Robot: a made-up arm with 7 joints. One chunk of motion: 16 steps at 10 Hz.
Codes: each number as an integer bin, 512 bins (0 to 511) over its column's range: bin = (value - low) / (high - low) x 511, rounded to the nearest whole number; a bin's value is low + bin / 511 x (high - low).
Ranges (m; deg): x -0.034..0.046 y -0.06..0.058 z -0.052..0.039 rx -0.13..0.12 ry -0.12..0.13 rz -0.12..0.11
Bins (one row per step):
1: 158 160 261 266 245 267
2: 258 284 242 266 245 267
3: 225 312 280 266 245 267
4: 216 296 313 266 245 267
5: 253 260 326 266 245 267
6: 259 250 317 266 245 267
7: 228 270 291 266 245 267
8: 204 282 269 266 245 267
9: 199 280 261 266 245 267
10: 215 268 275 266 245 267
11: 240 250 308 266 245 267
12: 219 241 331 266 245 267
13: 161 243 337 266 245 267
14: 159 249 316 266 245 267
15: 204 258 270 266 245 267
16: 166 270 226 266 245 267
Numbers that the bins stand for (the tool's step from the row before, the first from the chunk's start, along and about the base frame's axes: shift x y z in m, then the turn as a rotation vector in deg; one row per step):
1: -0.00926 -0.02305 -0.00552 0.000 0.000 0.000
2: 0.00639 0.00558 -0.00890 0.000 0.000 0.000
3: 0.00123 0.01205 -0.00214 0.000 0.000 0.000
4: -0.00018 0.00835 0.00374 0.000 0.000 0.000
5: 0.00561 0.00004 0.00605 0.000 0.000 0.000
6: 0.00655 -0.00227 0.00445 0.000 0.000 0.000
7: 0.00169 0.00235 -0.00018 0.000 0.000 0.000
8: -0.00206 0.00512 -0.00410 0.000 0.000 0.000
9: -0.00285 0.00466 -0.00552 0.000 0.000 0.000
10: -0.00034 0.00189 -0.00303 0.000 0.000 0.000
11: 0.00357 -0.00227 0.00285 0.000 0.000 0.000
12: 0.00029 -0.00435 0.00695 0.000 0.000 0.000
13: -0.00879 -0.00389 0.00801 0.000 0.000 0.000
14: -0.00911 -0.00250 0.00427 0.000 0.000 0.000
15: -0.00206 -0.00042 -0.00392 0.000 0.000 0.000
16: -0.00801 0.00235 -0.01175 0.000 0.000 0.000

